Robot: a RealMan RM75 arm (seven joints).
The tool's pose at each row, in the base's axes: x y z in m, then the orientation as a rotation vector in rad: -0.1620 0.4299 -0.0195 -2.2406 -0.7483 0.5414; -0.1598 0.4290 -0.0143 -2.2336 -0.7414 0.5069; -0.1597 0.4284 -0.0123 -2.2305 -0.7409 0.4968; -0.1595 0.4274 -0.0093 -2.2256 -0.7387 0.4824; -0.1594 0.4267 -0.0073 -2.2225 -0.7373 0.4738; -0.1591 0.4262 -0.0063 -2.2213 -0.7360 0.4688; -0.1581 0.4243 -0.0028 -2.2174 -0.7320 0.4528
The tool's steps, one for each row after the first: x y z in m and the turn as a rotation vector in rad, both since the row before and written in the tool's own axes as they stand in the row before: 0.0002 -0.0025 -0.0051 0.0061 0.0275 -0.0090; -0.0006 -0.0011 -0.0017 0.0021 0.0076 -0.0040; -0.0009 -0.0016 -0.0026 0.0039 0.0114 -0.0049; -0.0006 -0.0010 -0.0017 0.0025 0.0069 -0.0029; -0.0002 -0.0004 -0.0011 0.0011 0.0041 -0.0012; -0.0008 -0.0012 -0.0039 0.0034 0.0131 -0.0039
